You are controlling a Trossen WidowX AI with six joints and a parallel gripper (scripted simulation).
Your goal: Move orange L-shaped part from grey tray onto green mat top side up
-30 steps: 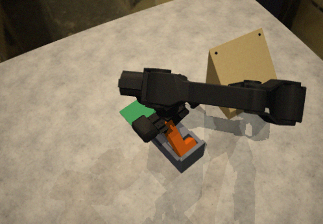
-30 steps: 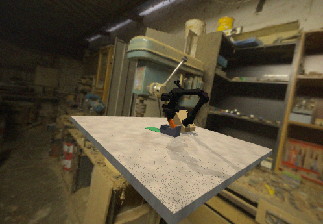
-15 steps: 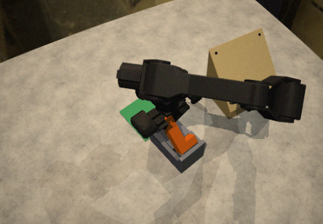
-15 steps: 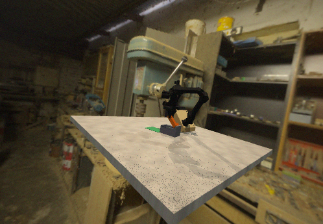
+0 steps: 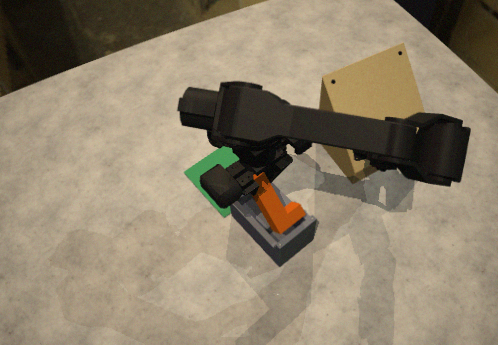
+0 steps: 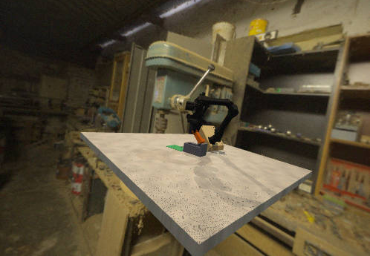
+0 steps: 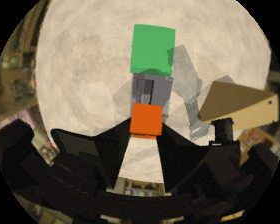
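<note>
Right now my gripper tip is 17 cm above the green mat, 14 cm to the left of it and 4 cm short of it. The rest, counted from my gripper tip: orange L-shaped part: 3 cm to the left, 3 cm below, 3 cm behind.
</note>
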